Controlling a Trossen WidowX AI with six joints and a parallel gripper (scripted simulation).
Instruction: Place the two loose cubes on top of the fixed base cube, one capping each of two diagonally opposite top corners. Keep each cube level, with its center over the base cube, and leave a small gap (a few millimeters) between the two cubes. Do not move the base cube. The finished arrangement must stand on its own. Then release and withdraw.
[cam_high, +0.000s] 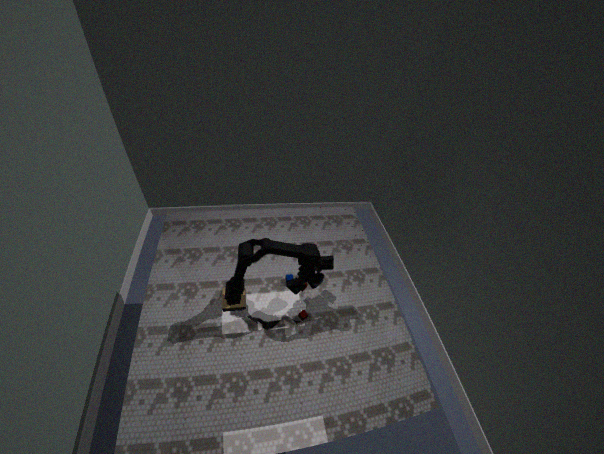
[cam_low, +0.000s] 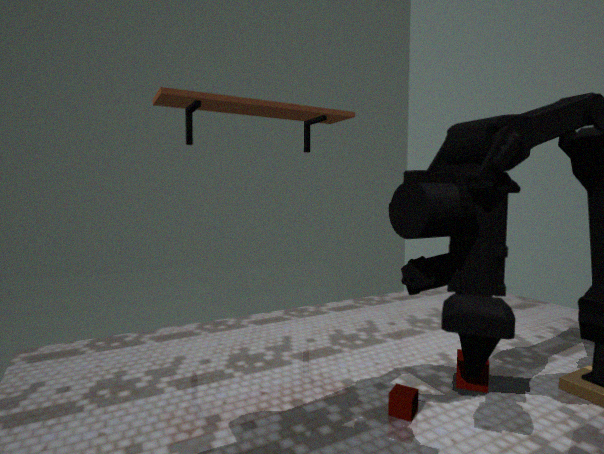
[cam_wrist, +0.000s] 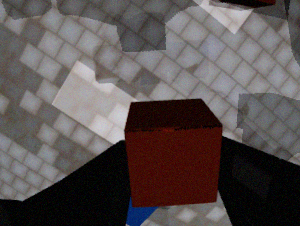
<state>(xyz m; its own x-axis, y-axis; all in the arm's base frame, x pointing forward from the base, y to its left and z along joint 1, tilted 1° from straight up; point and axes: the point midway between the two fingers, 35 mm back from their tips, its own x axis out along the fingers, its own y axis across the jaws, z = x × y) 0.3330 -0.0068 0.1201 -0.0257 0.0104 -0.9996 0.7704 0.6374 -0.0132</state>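
My gripper tip is now 40 mm past the blue base cube, 100 mm to the right of it and 90 mm above it. The rest, counted from my gripper tip: red cube (right at my gripper tip).
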